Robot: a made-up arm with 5 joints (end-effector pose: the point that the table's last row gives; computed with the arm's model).
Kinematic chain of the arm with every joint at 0, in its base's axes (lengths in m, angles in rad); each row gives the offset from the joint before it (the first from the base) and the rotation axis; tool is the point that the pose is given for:
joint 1: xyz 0 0 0.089 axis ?
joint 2: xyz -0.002 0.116 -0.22 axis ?
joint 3: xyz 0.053 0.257 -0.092 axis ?
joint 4: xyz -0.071 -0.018 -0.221 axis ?
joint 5: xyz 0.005 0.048 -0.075 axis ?
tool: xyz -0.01 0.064 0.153
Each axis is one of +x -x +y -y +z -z.
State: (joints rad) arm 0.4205 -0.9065 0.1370 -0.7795 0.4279
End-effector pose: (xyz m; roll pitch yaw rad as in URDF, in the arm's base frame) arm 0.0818 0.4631 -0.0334 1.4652 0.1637 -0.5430
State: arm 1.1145 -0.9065 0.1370 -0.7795 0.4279
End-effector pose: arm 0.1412 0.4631 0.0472 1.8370 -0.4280 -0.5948
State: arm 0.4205 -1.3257 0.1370 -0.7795 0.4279
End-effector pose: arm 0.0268 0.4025 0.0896 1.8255 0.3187 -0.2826
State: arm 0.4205 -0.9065 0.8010 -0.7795 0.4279
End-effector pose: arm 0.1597 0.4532 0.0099 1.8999 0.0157 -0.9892
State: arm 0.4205 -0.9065 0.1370 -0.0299 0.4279
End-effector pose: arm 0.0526 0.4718 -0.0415 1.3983 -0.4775 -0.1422
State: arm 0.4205 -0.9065 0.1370 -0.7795 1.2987
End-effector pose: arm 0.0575 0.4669 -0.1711 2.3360 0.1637 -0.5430
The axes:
joint 1: -y
joint 2: -x
joint 3: -y
joint 4: +z
joint 5: +x

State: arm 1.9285 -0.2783 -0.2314 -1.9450 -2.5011
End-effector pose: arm 0.6522 0.4676 0.2887 -0.8128 0.2754 -1.2662
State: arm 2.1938 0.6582 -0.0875 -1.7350 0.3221
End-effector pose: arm 0.4202 0.1659 0.4265 2.3556 0.5132 -2.0533
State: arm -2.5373 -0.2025 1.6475 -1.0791 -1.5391
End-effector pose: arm -0.3904 0.4402 -0.0443 -2.4114 0.2146 -1.3740
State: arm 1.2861 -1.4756 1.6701 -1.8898 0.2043
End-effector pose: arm 0.0601 0.2091 0.2620 -2.7791 0.2465 0.2293
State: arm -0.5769 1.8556 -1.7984 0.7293 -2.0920
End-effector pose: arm -0.6017 0.1855 -0.2371 2.1001 0.2767 -1.9752
